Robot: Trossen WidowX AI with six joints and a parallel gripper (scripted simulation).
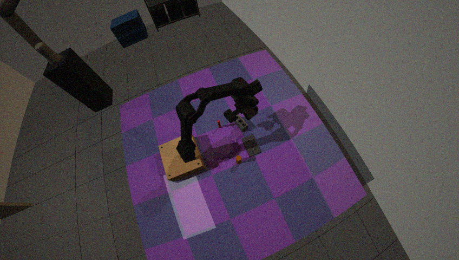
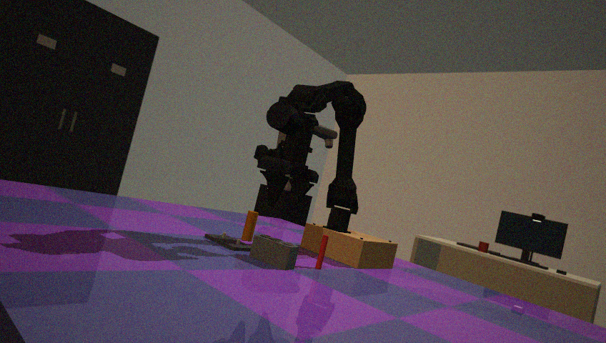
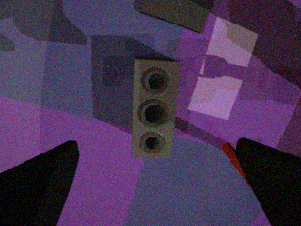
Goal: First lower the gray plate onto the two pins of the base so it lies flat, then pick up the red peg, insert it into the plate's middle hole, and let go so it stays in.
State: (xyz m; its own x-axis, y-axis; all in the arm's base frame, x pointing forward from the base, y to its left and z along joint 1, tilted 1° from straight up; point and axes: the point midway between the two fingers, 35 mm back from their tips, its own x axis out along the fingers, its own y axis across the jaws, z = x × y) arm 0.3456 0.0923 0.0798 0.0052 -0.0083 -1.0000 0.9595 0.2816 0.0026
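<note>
Now: gripper tip 10 mm to the right of the gray plate and 80 mm above it. From my gripper tip the other things lie so: base: 140 mm to the right, 110 mm below; then red peg: 130 mm behind, 40 mm to the left, 80 mm below; then orange peg: 100 mm behind, 200 mm to the right, 80 mm below.
</note>
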